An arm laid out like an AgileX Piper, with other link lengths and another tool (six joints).
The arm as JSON. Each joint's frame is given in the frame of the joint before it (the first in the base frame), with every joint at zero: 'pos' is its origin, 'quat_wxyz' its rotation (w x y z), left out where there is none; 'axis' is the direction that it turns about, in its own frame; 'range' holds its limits. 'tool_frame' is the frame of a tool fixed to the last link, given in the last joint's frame.
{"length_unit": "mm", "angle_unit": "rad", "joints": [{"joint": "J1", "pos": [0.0, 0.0, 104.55], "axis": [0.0, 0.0, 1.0], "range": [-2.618, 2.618]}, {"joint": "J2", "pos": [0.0, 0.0, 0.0], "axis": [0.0, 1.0, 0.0], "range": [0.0, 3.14]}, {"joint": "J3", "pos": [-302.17, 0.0, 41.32], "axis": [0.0, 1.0, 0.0], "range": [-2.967, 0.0]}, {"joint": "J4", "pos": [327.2, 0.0, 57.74], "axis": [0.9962, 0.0, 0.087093], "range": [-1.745, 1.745]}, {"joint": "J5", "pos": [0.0, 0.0, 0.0], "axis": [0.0, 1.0, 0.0], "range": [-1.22, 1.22]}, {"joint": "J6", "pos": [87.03, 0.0, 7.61], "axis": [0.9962, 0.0, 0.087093], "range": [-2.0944, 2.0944]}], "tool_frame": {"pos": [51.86, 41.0, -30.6], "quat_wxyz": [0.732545, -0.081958, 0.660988, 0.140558]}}
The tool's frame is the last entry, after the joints.
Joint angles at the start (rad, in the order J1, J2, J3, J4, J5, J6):
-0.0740, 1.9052, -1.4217, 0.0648, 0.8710, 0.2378
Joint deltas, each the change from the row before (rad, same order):
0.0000, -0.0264, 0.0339, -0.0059, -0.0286, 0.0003
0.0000, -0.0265, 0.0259, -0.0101, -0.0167, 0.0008
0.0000, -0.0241, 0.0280, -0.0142, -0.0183, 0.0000
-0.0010, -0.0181, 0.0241, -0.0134, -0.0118, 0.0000
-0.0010, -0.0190, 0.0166, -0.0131, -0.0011, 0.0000
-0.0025, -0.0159, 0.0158, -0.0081, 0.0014, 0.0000
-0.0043, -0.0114, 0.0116, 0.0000, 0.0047, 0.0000
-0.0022, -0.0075, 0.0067, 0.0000, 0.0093, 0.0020
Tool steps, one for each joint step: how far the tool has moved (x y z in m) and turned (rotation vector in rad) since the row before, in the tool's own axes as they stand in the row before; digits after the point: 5 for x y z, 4 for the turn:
0.00400, -0.00133, -0.00338, -0.0025, -0.0195, -0.0097
0.00311, -0.00066, -0.00541, 0.0013, -0.0160, -0.0115
0.00384, -0.00205, -0.00396, 0.0051, -0.0133, -0.0144
0.00395, -0.00293, -0.00259, 0.0076, -0.0059, -0.0106
0.00288, -0.00170, -0.00468, 0.0080, -0.0037, -0.0099
0.00308, -0.00218, -0.00377, 0.0067, 0.0001, -0.0035
0.00238, -0.00201, -0.00300, 0.0031, 0.0027, 0.0051
0.00212, -0.00106, -0.00226, 0.0035, 0.0061, 0.0063

